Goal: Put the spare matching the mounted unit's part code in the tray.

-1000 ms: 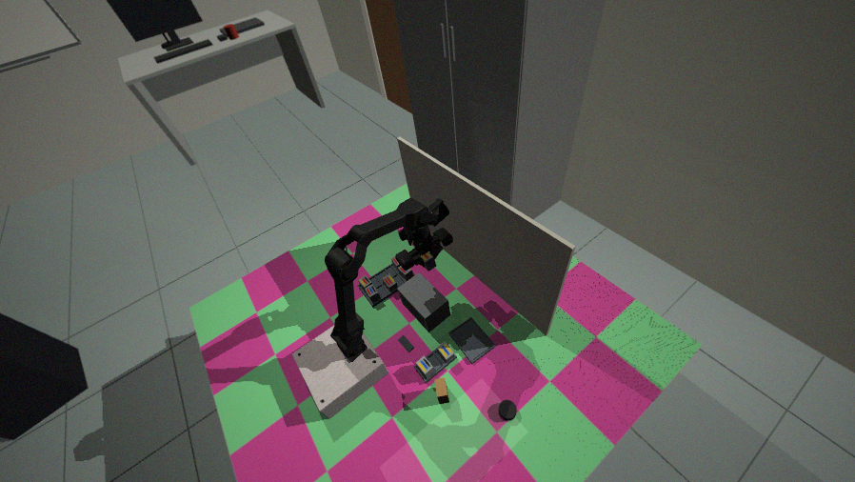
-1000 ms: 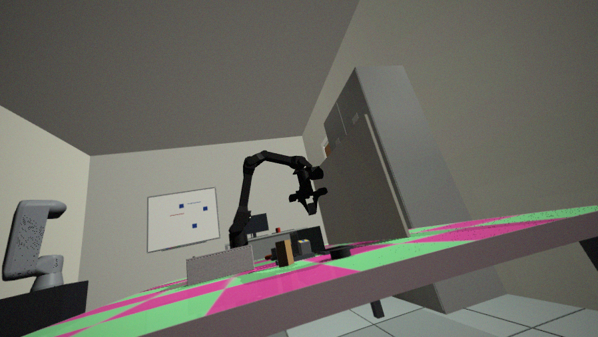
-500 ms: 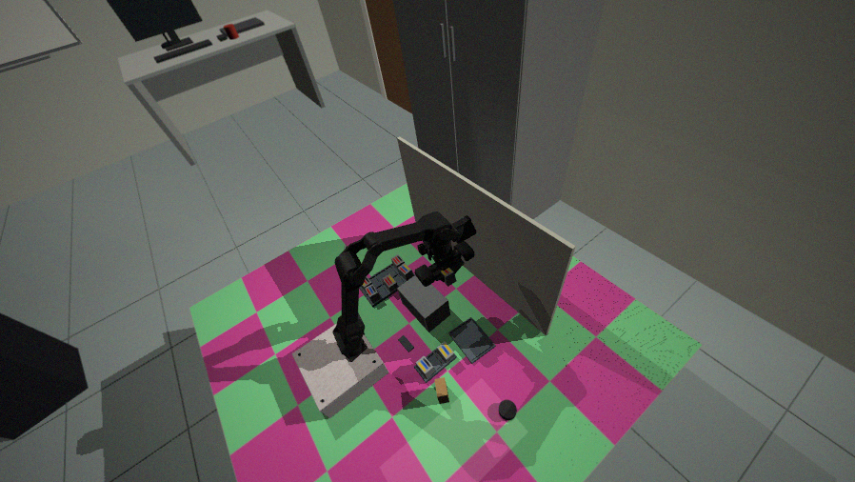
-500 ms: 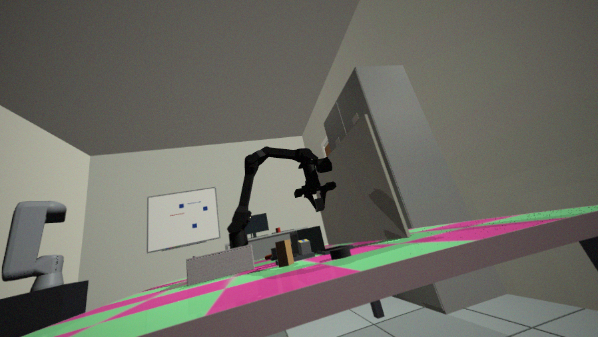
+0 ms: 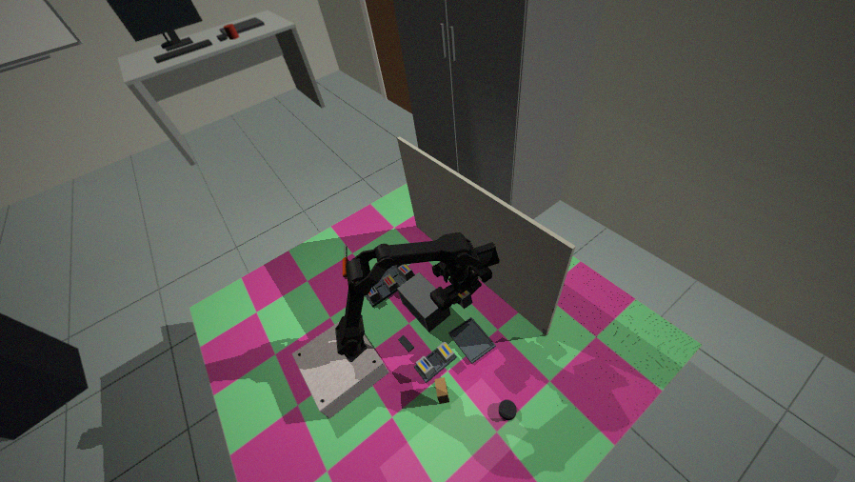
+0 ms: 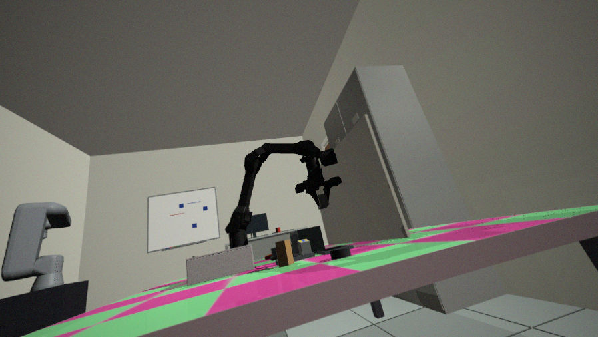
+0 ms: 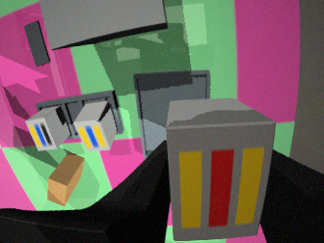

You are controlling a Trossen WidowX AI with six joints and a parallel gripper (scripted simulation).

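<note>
My gripper tip is 30 mm past the dark flat tray, 50 mm to the left of it and 170 mm above it. The rest, counted from my gripper tip: grey mounted unit 40 mm behind, 160 mm to the left, 120 mm below; tall board 190 mm ahead, 120 mm to the left, 50 mm above; grey spare 30 mm above.
</note>
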